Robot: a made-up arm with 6 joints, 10 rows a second.
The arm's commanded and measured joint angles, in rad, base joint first. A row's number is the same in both.
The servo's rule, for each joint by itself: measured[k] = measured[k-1] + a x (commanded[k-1-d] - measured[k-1]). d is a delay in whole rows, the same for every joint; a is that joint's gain. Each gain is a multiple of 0.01, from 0.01 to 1. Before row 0 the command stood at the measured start. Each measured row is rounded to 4 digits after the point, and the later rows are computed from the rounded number. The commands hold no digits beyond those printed.
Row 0, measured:
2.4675, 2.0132, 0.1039, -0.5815, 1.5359, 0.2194
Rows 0 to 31, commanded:
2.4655, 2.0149, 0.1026, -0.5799, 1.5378, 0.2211
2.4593, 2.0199, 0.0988, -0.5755, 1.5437, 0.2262
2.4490, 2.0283, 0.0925, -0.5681, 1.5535, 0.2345
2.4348, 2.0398, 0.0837, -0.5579, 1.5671, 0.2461
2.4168, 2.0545, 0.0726, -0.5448, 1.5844, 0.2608
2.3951, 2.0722, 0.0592, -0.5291, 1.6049, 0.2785
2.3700, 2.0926, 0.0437, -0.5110, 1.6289, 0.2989
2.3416, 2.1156, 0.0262, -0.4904, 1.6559, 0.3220
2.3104, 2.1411, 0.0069, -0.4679, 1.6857, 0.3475
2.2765, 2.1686, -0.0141, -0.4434, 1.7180, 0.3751
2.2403, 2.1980, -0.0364, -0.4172, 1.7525, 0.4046
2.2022, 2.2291, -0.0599, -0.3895, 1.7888, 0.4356
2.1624, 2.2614, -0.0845, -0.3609, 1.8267, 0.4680
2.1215, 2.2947, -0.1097, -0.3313, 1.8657, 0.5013
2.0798, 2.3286, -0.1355, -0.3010, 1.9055, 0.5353
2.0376, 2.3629, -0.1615, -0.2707, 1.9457, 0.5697
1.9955, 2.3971, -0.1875, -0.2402, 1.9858, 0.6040
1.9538, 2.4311, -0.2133, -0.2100, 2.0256, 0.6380
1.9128, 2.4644, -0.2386, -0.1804, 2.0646, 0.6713
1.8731, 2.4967, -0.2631, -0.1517, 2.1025, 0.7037
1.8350, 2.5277, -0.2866, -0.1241, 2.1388, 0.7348
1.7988, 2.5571, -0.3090, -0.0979, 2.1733, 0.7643
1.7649, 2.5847, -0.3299, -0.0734, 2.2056, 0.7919
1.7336, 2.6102, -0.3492, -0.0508, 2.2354, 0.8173
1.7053, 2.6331, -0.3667, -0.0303, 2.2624, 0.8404
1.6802, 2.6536, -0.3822, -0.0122, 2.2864, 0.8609
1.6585, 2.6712, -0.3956, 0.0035, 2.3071, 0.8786
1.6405, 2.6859, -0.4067, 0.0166, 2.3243, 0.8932
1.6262, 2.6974, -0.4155, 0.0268, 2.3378, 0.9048
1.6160, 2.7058, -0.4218, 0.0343, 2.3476, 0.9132
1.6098, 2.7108, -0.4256, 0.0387, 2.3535, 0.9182
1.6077, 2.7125, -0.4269, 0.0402, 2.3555, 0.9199
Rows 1 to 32, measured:
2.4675, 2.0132, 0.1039, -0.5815, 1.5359, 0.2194
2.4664, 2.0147, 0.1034, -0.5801, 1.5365, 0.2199
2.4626, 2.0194, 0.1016, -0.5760, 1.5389, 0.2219
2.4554, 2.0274, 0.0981, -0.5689, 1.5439, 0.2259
2.4445, 2.0386, 0.0925, -0.5590, 1.5518, 0.2324
2.4298, 2.0529, 0.0847, -0.5462, 1.5629, 0.2415
2.4114, 2.0703, 0.0748, -0.5308, 1.5772, 0.2533
2.3895, 2.0904, 0.0627, -0.5130, 1.5948, 0.2679
2.3641, 2.1131, 0.0485, -0.4927, 1.6156, 0.2852
2.3356, 2.1383, 0.0323, -0.4704, 1.6394, 0.3051
2.3043, 2.1656, 0.0142, -0.4461, 1.6661, 0.3275
2.2704, 2.1948, -0.0055, -0.4201, 1.6955, 0.3522
2.2343, 2.2257, -0.0267, -0.3926, 1.7272, 0.3789
2.1962, 2.2578, -0.0492, -0.3641, 1.7610, 0.4074
2.1566, 2.2910, -0.0728, -0.3346, 1.7966, 0.4374
2.1159, 2.3248, -0.0973, -0.3044, 1.8336, 0.4687
2.0744, 2.3591, -0.1223, -0.2741, 1.8717, 0.5010
2.0326, 2.3933, -0.1477, -0.2436, 1.9105, 0.5340
1.9908, 2.4273, -0.1733, -0.2134, 1.9496, 0.5673
1.9495, 2.4607, -0.1988, -0.1837, 1.9887, 0.6006
1.9090, 2.4931, -0.2239, -0.1549, 2.0274, 0.6336
1.8698, 2.5242, -0.2484, -0.1272, 2.0653, 0.6660
1.8322, 2.5538, -0.2720, -0.1008, 2.1020, 0.6975
1.7965, 2.5816, -0.2946, -0.0761, 2.1372, 0.7277
1.7632, 2.6073, -0.3159, -0.0533, 2.1706, 0.7564
1.7325, 2.6305, -0.3357, -0.0326, 2.2018, 0.7833
1.7048, 2.6513, -0.3538, -0.0142, 2.2306, 0.8081
1.6803, 2.6692, -0.3701, 0.0017, 2.2566, 0.8307
1.6592, 2.6842, -0.3844, 0.0151, 2.2796, 0.8507
1.6417, 2.6961, -0.3965, 0.0256, 2.2994, 0.8680
1.6281, 2.7048, -0.4064, 0.0334, 2.3158, 0.8825
1.6184, 2.7102, -0.4139, 0.0382, 2.3286, 0.8939
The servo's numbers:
d 1
a 0.53 0.90 0.39 0.90 0.34 0.32

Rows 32 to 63, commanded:
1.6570, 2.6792, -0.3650, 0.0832, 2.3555, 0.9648
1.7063, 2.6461, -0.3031, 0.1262, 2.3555, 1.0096
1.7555, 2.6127, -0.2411, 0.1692, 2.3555, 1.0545
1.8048, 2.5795, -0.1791, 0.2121, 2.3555, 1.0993
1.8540, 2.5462, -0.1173, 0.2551, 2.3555, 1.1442
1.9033, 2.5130, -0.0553, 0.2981, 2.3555, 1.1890
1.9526, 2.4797, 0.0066, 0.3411, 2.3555, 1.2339
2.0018, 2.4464, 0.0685, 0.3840, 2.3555, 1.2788
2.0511, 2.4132, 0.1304, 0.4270, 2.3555, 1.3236
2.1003, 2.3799, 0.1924, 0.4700, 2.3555, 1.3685
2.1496, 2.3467, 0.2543, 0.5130, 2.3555, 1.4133
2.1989, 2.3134, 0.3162, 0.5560, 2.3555, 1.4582
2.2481, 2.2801, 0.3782, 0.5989, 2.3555, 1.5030
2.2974, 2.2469, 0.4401, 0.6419, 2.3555, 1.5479
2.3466, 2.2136, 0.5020, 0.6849, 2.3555, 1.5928
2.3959, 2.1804, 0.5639, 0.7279, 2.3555, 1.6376
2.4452, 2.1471, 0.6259, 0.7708, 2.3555, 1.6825
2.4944, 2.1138, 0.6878, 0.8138, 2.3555, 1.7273
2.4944, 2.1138, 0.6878, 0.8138, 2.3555, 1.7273
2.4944, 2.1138, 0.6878, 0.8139, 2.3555, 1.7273
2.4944, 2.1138, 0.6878, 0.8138, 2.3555, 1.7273
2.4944, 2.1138, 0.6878, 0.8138, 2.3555, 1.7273
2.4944, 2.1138, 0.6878, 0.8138, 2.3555, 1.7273
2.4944, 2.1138, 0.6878, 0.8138, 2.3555, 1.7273
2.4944, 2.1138, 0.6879, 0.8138, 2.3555, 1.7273
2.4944, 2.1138, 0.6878, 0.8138, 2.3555, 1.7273
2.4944, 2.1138, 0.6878, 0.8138, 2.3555, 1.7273
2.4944, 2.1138, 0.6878, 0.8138, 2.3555, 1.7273
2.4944, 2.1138, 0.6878, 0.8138, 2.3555, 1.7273
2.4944, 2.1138, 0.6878, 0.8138, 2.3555, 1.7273
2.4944, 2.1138, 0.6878, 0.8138, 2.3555, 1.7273
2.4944, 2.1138, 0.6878, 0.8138, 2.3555, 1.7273
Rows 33 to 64, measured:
1.6127, 2.7123, -0.4190, 0.0400, 2.3377, 0.9022
1.6362, 2.6825, -0.3979, 0.0789, 2.3438, 0.9222
1.6734, 2.6497, -0.3609, 0.1215, 2.3478, 0.9502
1.7169, 2.6164, -0.3142, 0.1644, 2.3504, 0.9836
1.7635, 2.5832, -0.2615, 0.2073, 2.3521, 1.0206
1.8115, 2.5499, -0.2053, 0.2503, 2.3533, 1.0602
1.8602, 2.5167, -0.1468, 0.2933, 2.3540, 1.1014
1.9092, 2.4834, -0.0870, 0.3363, 2.3545, 1.1438
1.9583, 2.4501, -0.0264, 0.3792, 2.3548, 1.1870
2.0075, 2.4169, 0.0348, 0.4222, 2.3550, 1.2307
2.0567, 2.3836, 0.0963, 0.4652, 2.3552, 1.2748
2.1059, 2.3504, 0.1579, 0.5082, 2.3553, 1.3191
2.1552, 2.3171, 0.2196, 0.5512, 2.3554, 1.3636
2.2044, 2.2838, 0.2815, 0.5941, 2.3554, 1.4082
2.2537, 2.2506, 0.3434, 0.6371, 2.3554, 1.4529
2.3029, 2.2173, 0.4053, 0.6801, 2.3554, 1.4977
2.3522, 2.1841, 0.4672, 0.7231, 2.3554, 1.5425
2.4015, 2.1508, 0.5291, 0.7660, 2.3554, 1.5873
2.4507, 2.1175, 0.5910, 0.8090, 2.3554, 1.6321
2.4739, 2.1142, 0.6288, 0.8133, 2.3554, 1.6626
2.4848, 2.1138, 0.6518, 0.8138, 2.3554, 1.6833
2.4899, 2.1138, 0.6658, 0.8138, 2.3554, 1.6974
2.4923, 2.1138, 0.6744, 0.8138, 2.3554, 1.7070
2.4934, 2.1138, 0.6796, 0.8138, 2.3554, 1.7135
2.4939, 2.1138, 0.6828, 0.8138, 2.3554, 1.7179
2.4942, 2.1138, 0.6848, 0.8138, 2.3554, 1.7209
2.4943, 2.1138, 0.6860, 0.8138, 2.3554, 1.7229
2.4944, 2.1138, 0.6867, 0.8138, 2.3554, 1.7243
2.4944, 2.1138, 0.6871, 0.8138, 2.3554, 1.7253
2.4944, 2.1138, 0.6874, 0.8138, 2.3554, 1.7259
2.4944, 2.1138, 0.6876, 0.8138, 2.3554, 1.7263
2.4944, 2.1138, 0.6877, 0.8138, 2.3554, 1.7266

